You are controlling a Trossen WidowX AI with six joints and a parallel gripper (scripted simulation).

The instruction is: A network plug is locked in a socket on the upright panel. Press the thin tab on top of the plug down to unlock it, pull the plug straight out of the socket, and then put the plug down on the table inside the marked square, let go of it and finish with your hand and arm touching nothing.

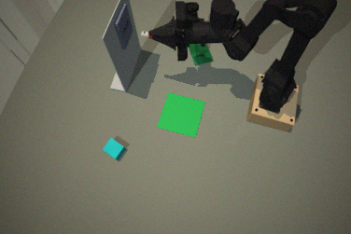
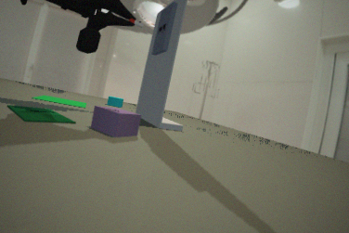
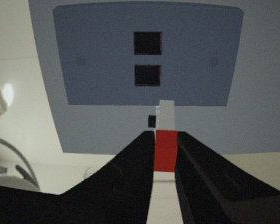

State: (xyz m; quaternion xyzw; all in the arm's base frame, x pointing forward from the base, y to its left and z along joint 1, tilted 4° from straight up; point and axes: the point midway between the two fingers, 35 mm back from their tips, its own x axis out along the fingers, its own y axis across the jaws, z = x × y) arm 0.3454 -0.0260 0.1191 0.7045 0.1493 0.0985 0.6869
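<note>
Right now my gripper tip is 21 cm above the bright green marked square, 13 cm past it and 11 cm to the right of it. The rest, counted from my gripper tip: purple block (19 cm below, 16 cm to the right, 1 cm behind); then grey panel (8 cm below, 8 cm ahead, 1 cm to the left); then white plug (1 cm ahead).
</note>
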